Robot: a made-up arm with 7 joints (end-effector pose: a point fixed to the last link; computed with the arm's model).
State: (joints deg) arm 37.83 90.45 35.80 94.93 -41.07 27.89 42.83
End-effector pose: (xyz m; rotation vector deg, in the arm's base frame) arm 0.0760 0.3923 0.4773 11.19 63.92 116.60
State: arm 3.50 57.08 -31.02 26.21 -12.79 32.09 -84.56
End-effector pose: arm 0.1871 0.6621 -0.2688 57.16 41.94 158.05
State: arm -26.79 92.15 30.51 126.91 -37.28 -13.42 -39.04
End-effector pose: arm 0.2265 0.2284 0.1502 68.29 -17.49 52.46
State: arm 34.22 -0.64 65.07 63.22 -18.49 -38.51 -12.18
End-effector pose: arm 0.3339 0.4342 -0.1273 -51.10 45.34 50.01
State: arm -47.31 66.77 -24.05 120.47 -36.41 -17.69 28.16
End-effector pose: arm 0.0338 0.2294 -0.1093 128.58 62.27 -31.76
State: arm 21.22 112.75 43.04 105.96 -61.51 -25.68 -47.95
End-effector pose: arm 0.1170 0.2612 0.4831 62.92 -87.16 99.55
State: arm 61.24 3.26 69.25 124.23 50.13 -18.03 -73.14
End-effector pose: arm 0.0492 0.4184 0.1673 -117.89 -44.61 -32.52
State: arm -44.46 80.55 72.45 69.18 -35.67 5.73 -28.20
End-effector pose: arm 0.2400 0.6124 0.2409 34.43 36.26 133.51
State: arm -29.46 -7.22 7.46 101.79 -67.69 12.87 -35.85
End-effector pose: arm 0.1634 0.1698 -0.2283 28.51 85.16 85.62
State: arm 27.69 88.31 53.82 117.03 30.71 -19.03 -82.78
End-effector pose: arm -0.0123 0.2575 0.4330 -40.07 -50.74 22.71
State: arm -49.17 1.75 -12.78 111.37 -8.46 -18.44 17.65
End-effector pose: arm 0.0370 0.1224 -0.1596 23.98 96.07 -26.04
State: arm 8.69 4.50 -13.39 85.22 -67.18 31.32 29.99
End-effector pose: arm 0.3630 0.1024 -0.1225 68.79 111.61 43.45
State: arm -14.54 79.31 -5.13 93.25 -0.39 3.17 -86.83
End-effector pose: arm 0.3211 0.3892 0.0001 9.72 26.00 88.89
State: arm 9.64 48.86 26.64 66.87 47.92 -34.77 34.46
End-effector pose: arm 0.2515 0.5772 0.0600 9.74 45.62 14.18
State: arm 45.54 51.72 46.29 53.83 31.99 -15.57 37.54
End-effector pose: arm 0.1748 0.6730 0.2035 -10.81 30.18 21.83
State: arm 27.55 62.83 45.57 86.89 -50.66 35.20 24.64
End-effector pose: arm 0.1680 0.5374 0.3412 -17.10 79.69 107.33
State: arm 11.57 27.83 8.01 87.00 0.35 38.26 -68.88
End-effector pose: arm 0.3979 0.3619 -0.0083 -39.41 78.23 96.52
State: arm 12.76 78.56 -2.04 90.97 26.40 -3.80 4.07
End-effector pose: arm 0.3100 0.4058 0.1952 41.30 70.77 38.63
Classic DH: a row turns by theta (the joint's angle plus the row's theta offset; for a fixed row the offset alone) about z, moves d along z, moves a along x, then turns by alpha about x. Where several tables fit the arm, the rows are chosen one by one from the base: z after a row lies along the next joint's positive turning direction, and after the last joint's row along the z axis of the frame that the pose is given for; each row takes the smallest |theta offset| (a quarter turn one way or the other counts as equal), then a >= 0, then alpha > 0; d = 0 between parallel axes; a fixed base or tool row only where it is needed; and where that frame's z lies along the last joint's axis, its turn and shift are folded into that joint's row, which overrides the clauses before.
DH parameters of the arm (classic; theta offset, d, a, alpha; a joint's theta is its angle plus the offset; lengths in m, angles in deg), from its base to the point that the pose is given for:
base (fixed): 0 0.15 -0.024 90
joint 1: -90 -0.158 0.007 -90
joint 2: 90 0.011 0.01 -90
joint 3: 90 -0.323 0.012 -90
joint 4: 0 -0.026 -0.029 90
joint 5: 0 -0.342 -0.002 90
joint 6: -90 0.004 0.013 -90
joint 7: 90 -0.036 0.021 90
tool (fixed): 90 -0.014 0 0

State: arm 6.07 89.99 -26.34 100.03 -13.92 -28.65 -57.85
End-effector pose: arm 0.2820 0.3540 0.0416 50.57 24.09 44.76
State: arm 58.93 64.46 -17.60 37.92 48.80 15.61 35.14
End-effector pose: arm 0.3323 0.6539 0.2386 -6.08 89.86 1.51
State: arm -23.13 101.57 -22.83 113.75 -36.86 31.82 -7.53
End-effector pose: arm 0.2037 0.3157 -0.0470 121.08 48.55 81.05
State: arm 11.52 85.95 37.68 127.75 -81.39 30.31 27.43
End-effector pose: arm 0.1605 0.2549 0.3301 24.99 6.26 151.87
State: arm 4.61 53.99 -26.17 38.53 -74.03 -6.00 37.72
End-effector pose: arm 0.2119 0.5522 -0.2446 -114.26 -89.71 -32.14
